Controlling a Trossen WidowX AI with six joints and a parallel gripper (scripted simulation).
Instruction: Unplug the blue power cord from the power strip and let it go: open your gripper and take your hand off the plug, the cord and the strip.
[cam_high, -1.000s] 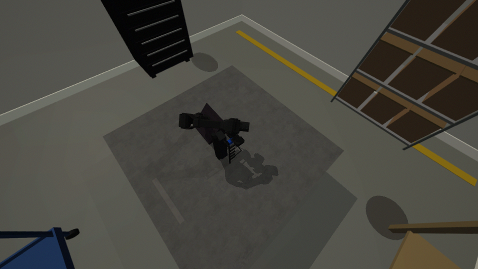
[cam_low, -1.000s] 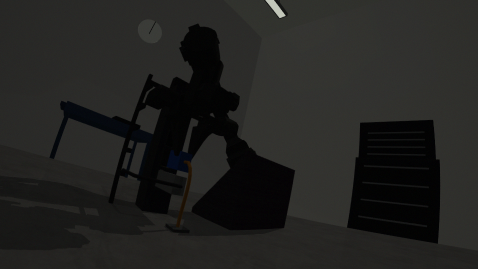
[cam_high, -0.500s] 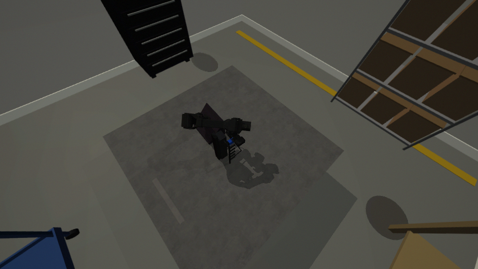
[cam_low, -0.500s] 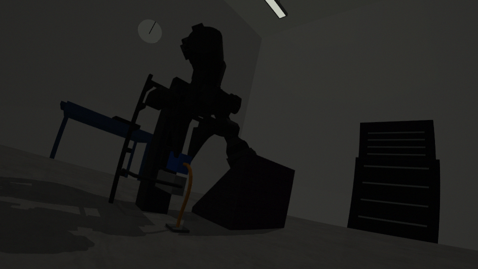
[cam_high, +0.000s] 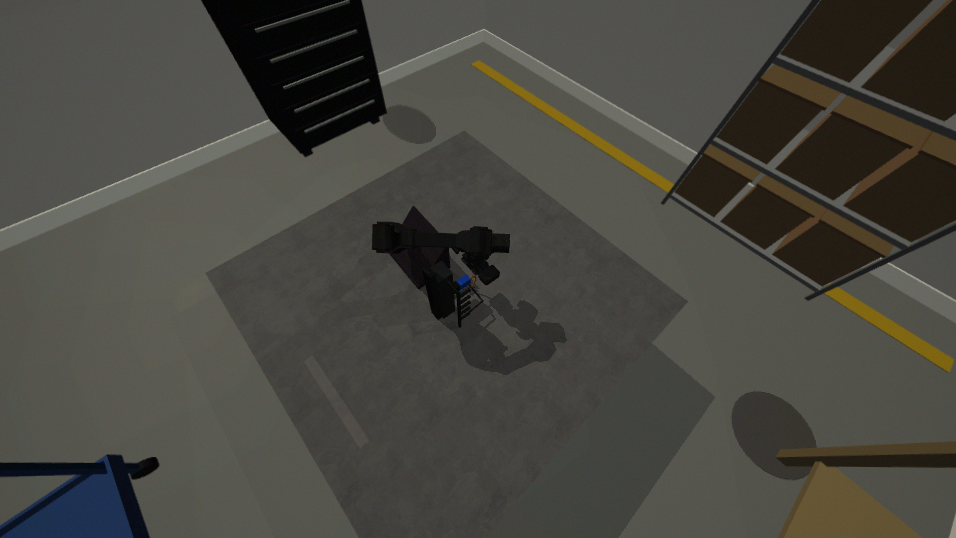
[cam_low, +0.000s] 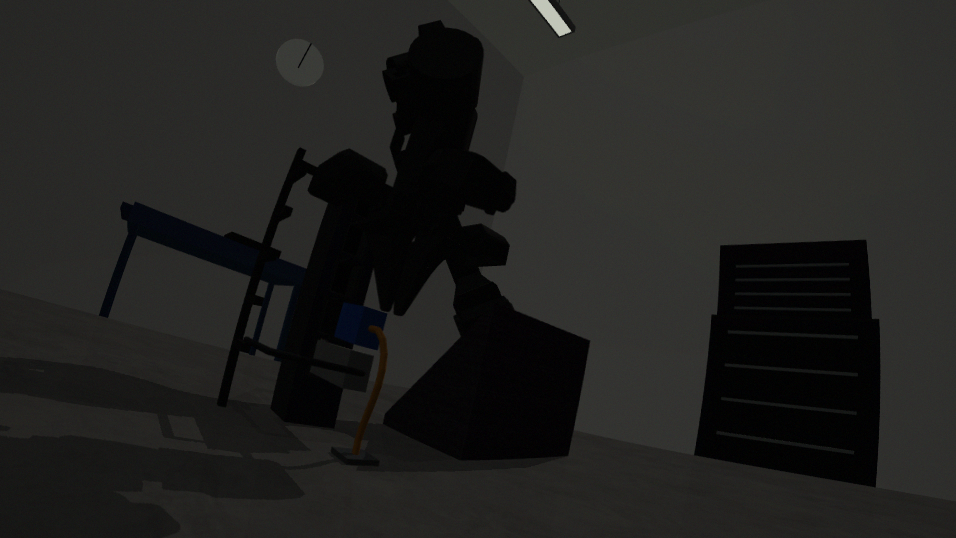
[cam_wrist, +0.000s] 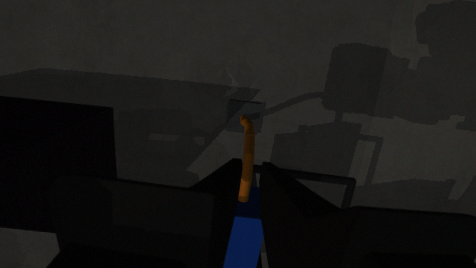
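My gripper tip is 70 mm to the left of the blue plug and 10 mm past it. Round my gripper tip: black upright block: 140 mm to the right, 20 mm behind, 10 mm above.
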